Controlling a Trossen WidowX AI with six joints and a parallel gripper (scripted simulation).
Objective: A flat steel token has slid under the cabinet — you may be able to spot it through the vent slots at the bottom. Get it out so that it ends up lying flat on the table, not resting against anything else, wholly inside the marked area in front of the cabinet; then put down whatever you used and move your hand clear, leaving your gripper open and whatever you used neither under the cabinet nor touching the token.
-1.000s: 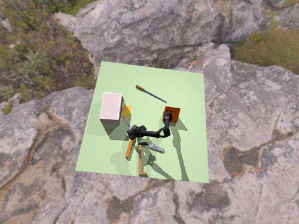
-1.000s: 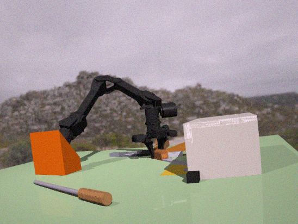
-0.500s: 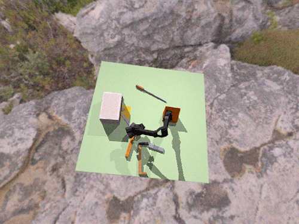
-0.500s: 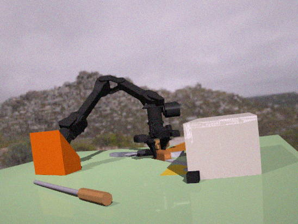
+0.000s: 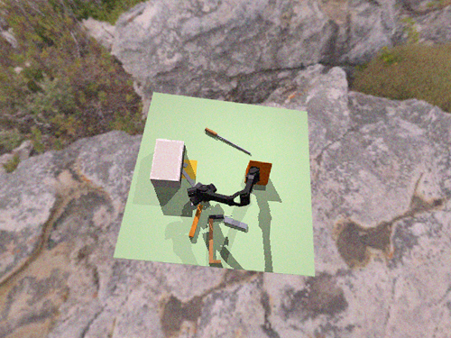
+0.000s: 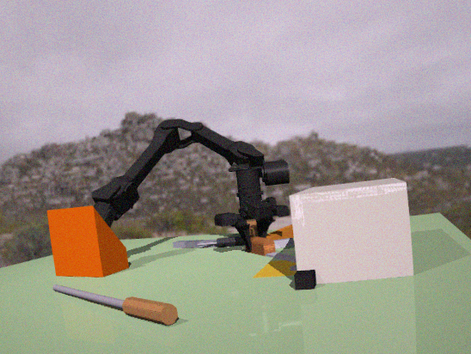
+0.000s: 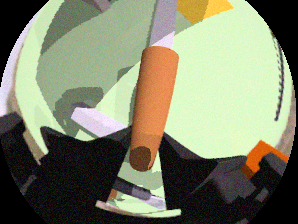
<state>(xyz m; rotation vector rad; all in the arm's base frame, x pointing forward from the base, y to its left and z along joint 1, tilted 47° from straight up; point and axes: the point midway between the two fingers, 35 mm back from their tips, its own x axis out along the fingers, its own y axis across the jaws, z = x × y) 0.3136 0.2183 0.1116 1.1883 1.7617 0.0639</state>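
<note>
The orange bar lies 170 mm to the left of my gripper tip, 20 mm ahead of it and 10 mm above it. Also, from my gripper tip: grey token: 220 mm to the right, 180 mm ahead; grey bar: 250 mm behind, 130 mm to the left.
</note>
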